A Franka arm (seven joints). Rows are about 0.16 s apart.
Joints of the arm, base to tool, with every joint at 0 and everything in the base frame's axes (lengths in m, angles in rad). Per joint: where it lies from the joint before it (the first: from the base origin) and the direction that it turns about. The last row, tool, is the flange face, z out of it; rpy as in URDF.
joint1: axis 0 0 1 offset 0 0 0.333
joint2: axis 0 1 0 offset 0 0 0
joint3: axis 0 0 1 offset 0 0 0.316
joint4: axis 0 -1 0 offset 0.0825 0 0
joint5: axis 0 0 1 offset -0.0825 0 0.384
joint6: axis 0 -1 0 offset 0 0 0
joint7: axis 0 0 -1 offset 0.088 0 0
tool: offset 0 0 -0.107 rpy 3.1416 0 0
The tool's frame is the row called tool.
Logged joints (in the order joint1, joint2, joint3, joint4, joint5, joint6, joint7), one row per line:
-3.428 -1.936 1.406 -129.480 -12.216 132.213 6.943
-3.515 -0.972 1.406 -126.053 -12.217 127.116 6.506
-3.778 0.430 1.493 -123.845 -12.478 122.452 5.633
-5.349 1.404 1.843 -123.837 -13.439 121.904 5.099
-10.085 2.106 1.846 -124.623 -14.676 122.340 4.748
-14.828 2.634 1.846 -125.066 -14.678 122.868 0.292
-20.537 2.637 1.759 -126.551 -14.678 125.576 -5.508
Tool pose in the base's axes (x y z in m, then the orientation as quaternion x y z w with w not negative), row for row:
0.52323 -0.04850 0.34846 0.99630 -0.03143 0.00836 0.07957
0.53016 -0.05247 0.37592 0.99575 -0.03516 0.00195 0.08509
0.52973 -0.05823 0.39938 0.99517 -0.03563 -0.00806 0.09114
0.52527 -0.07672 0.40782 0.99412 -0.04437 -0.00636 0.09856
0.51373 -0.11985 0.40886 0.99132 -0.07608 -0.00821 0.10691
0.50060 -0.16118 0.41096 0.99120 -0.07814 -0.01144 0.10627
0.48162 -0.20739 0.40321 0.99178 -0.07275 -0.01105 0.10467
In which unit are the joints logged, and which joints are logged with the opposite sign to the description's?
The joints are logged in degrees. Opposite sign: joint2, joint3.
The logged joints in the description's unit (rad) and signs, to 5 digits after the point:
-0.05983 0.03379 -0.02454 -2.25985 -0.21321 2.30755 0.12118
-0.06135 0.01696 -0.02454 -2.20004 -0.21323 2.21859 0.11355
-0.06594 -0.00750 -0.02606 -2.16150 -0.21778 2.13719 0.09831
-0.09336 -0.02450 -0.03217 -2.16136 -0.23455 2.12763 0.08899
-0.17602 -0.03676 -0.03222 -2.17508 -0.25614 2.13524 0.08287
-0.25880 -0.04597 -0.03222 -2.18281 -0.25618 2.14445 0.00510
-0.35844 -0.04602 -0.03070 -2.20873 -0.25618 2.19171 -0.09613

